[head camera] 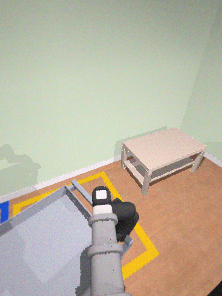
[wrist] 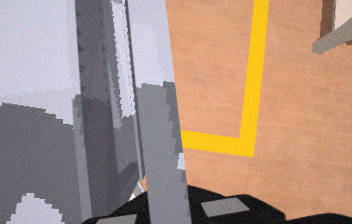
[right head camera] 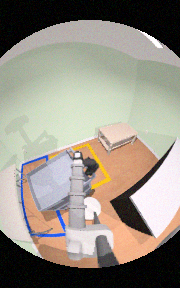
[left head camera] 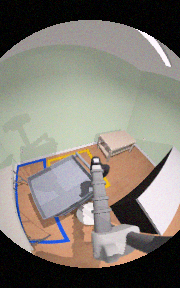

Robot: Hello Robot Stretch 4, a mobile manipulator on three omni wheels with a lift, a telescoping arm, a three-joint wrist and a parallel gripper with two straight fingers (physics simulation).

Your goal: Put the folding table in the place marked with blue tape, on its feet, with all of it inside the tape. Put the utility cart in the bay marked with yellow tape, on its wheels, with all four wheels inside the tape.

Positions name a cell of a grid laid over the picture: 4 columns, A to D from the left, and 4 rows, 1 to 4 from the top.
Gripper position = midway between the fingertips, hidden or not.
Note:
In view: my gripper (wrist: B4), a beige side table (head camera: C3) and a yellow tape bay (head camera: C4).
The beige side table also shows in the right head camera view (right head camera: C2) and in the left head camera view (left head camera: C2).

